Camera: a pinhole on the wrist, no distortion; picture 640 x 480 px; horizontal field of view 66.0 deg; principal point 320.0 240.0 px. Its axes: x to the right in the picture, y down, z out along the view. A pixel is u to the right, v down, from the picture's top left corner.
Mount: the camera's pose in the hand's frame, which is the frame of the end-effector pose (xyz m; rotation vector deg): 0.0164 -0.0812 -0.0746 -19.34 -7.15 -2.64
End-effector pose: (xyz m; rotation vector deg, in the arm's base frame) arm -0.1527 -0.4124 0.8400 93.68 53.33 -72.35
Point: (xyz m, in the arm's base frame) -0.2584 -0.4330 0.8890
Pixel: 41.9 62.1
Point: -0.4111 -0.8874 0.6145
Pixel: 494.2 49.8
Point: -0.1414 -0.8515 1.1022
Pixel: 102.7 344.0
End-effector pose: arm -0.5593 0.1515 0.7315 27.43 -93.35 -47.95
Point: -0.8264 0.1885 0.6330
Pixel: 318.9 61.3
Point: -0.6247 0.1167 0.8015
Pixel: 608.7 446.4
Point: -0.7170 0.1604 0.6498
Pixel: 297.9 78.3
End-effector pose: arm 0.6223 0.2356 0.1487 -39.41 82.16 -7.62
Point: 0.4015 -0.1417 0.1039
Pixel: behind the camera
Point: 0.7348 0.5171 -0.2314
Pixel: outside the picture
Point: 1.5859 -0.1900 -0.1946
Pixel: outside the picture
